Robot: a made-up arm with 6 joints. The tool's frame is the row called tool. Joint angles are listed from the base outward.
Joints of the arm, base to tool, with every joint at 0 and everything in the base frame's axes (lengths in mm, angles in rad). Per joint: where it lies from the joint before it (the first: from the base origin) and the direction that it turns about. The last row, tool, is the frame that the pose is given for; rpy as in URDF.
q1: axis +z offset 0 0 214.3
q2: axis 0 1 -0.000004 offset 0 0 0
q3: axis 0 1 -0.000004 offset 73.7 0 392
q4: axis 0 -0.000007 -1 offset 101.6 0 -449
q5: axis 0 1 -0.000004 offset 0 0 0
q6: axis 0 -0.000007 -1 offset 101.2 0 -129.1
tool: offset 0 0 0 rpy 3.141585 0 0
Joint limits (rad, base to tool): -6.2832..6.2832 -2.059..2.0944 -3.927..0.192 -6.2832..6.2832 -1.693..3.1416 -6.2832..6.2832
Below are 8 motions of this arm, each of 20 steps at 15 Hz.
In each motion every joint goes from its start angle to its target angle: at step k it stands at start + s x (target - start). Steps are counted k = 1, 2, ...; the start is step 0. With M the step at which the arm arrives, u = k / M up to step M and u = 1 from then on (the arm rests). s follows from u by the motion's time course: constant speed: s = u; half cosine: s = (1 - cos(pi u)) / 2; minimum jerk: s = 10 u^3 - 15 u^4 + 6 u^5.
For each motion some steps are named. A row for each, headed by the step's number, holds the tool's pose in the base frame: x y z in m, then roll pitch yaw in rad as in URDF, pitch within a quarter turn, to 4 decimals.
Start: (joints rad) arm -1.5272 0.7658 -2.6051 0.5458 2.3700 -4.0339
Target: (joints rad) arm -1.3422 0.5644 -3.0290 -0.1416 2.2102 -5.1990
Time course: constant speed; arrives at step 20
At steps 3, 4, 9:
3: 0.1222 -0.7300 0.5655 2.6198 0.1887 2.9051
4: 0.1236 -0.7253 0.5799 2.6764 0.1976 2.9598
9: 0.1275 -0.6962 0.6544 2.9480 0.1735 -3.0439

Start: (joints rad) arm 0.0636 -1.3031 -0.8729 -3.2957 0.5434 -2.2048
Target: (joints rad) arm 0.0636 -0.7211 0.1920 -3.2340 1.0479 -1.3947
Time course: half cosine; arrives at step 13
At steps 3, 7, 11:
3: 0.1840 0.0103 0.7374 -0.4322 -0.3939 -2.0478
7: 0.3357 0.0245 0.4253 -1.0471 -0.2704 -1.5600
11: 0.2648 0.0223 0.1533 -1.5013 0.0734 -1.4202

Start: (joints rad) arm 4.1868 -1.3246 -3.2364 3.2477 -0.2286 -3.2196
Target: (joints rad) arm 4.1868 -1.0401 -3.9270 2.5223 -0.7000 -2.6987
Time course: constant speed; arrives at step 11
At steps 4, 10, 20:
4: 0.4177 0.7651 0.4599 -0.1410 1.1681 0.9585
10: 0.3254 0.7275 0.3955 -0.4662 1.1848 0.8955
20: 0.3083 0.7172 0.3829 -0.5184 1.1998 0.9009

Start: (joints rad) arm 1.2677 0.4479 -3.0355 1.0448 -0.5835 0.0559
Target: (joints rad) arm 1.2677 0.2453 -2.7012 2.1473 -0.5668 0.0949
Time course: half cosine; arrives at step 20
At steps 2, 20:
2: 0.2349 0.2934 1.0552 -0.4871 0.2859 -0.9613
20: 0.2647 0.4120 0.9774 -0.7788 0.8540 -0.1851

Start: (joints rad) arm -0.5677 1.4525 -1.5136 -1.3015 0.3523 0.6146
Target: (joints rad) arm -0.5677 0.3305 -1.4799 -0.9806 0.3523 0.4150
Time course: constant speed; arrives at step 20
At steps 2, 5, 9, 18, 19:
2: 0.5450 -0.2904 -0.3446 2.8354 0.1528 0.0546
5: 0.6157 -0.3365 -0.2343 2.7540 0.0222 0.0289
9: 0.6841 -0.3815 -0.0686 2.6535 -0.1572 0.0136
18: 0.7156 -0.4056 0.3416 2.4199 -0.5692 0.0662
19: 0.7083 -0.4015 0.3871 2.3892 -0.6145 0.0817

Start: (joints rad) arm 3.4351 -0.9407 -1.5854 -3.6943 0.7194 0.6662
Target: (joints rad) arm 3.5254 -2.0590 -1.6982 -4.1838 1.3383 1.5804
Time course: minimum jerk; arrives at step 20
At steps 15, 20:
15: 0.7740 0.2198 0.5839 -1.5566 -0.4884 -2.1310
20: 0.8112 0.2323 0.4783 -1.6803 -0.5125 -2.1380

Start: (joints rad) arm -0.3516 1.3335 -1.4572 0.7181 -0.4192 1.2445
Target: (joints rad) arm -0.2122 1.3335 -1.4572 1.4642 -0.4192 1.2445
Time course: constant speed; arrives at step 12
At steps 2, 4, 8, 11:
2: 0.5897 -0.3152 -0.2625 -2.6361 -0.0664 -2.4523
4: 0.5801 -0.3078 -0.2642 -2.6449 -0.0538 -2.5519
8: 0.5589 -0.2885 -0.2681 -2.6669 -0.0325 -2.7513
11: 0.5418 -0.2699 -0.2714 -2.6864 -0.0203 -2.9011

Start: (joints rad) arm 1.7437 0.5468 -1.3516 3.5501 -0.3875 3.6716
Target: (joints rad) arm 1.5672 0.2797 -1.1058 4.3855 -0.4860 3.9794
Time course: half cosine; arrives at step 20
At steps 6, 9, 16, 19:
6: -0.1625 0.6022 0.1475 -2.6332 -0.0116 0.6206
9: -0.1600 0.5973 0.1760 -2.5940 0.1553 0.4134
16: -0.1449 0.5948 0.2459 -2.6166 0.5522 -0.0499
19: -0.1401 0.5951 0.2595 -2.6415 0.6256 -0.1441

